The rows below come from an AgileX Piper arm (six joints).
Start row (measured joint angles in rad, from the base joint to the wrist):
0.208 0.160 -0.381 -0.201 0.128 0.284
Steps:
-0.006 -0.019 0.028 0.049 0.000 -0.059
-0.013 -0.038 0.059 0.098 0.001 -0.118
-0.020 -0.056 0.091 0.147 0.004 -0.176
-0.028 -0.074 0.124 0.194 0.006 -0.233
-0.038 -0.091 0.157 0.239 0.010 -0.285
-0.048 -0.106 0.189 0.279 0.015 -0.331
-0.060 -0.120 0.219 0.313 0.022 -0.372
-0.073 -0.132 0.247 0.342 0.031 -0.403
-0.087 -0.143 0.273 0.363 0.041 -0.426
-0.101 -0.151 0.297 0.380 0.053 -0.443
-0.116 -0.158 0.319 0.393 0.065 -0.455
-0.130 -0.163 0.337 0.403 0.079 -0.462
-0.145 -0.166 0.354 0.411 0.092 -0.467
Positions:
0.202 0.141 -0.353 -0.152 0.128 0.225
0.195 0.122 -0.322 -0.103 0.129 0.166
0.188 0.104 -0.290 -0.054 0.132 0.108
0.180 0.086 -0.257 -0.007 0.134 0.051
0.170 0.069 -0.224 0.038 0.138 -0.001
0.160 0.054 -0.192 0.078 0.143 -0.047
0.148 0.040 -0.162 0.112 0.150 -0.088
0.135 0.028 -0.134 0.141 0.159 -0.119
0.121 0.017 -0.108 0.162 0.169 -0.142
0.107 0.009 -0.084 0.179 0.181 -0.159
0.092 0.002 -0.062 0.192 0.193 -0.171
0.078 -0.003 -0.044 0.202 0.207 -0.178
0.063 -0.006 -0.027 0.210 0.220 -0.183

